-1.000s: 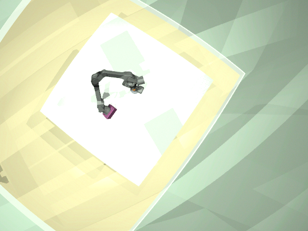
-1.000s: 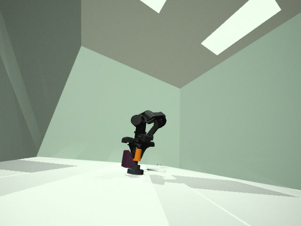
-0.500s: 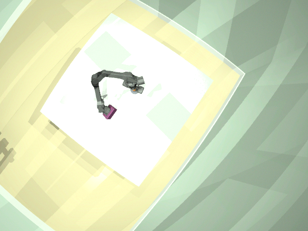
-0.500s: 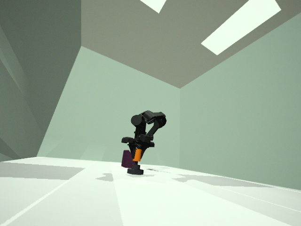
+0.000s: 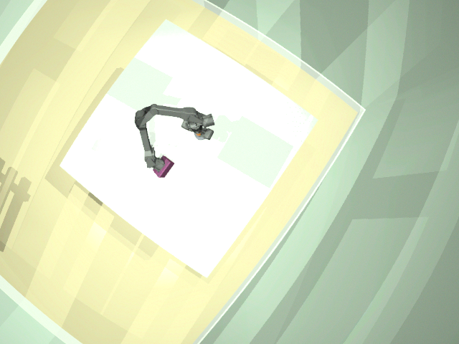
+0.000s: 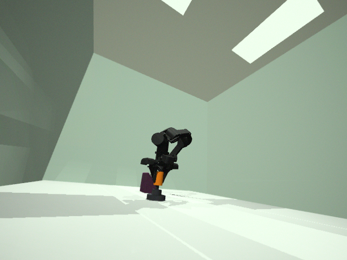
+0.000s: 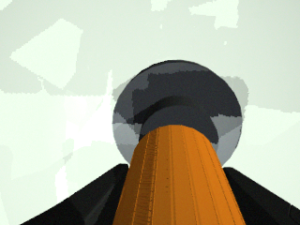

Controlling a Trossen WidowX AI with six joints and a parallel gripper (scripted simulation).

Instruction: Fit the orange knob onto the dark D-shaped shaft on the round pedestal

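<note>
My gripper tip is now 2 cm below the orange knob. From my gripper tip the other things lie so: round pedestal (4 cm below).
</note>
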